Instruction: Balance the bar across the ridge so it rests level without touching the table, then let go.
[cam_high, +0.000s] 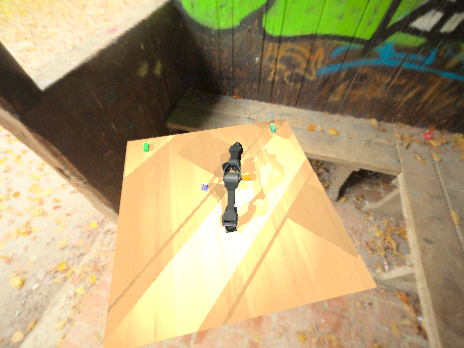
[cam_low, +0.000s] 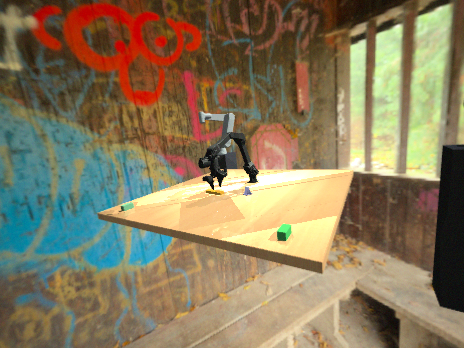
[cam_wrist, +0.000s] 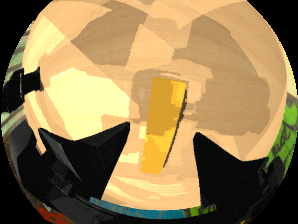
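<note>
My gripper tip is now 3 cm to the left of the bar, 3 cm above it and 1 cm past it. The rest, counted from my gripper tip: green block 61 cm to the left, 41 cm ahead, 2 cm below.
</note>
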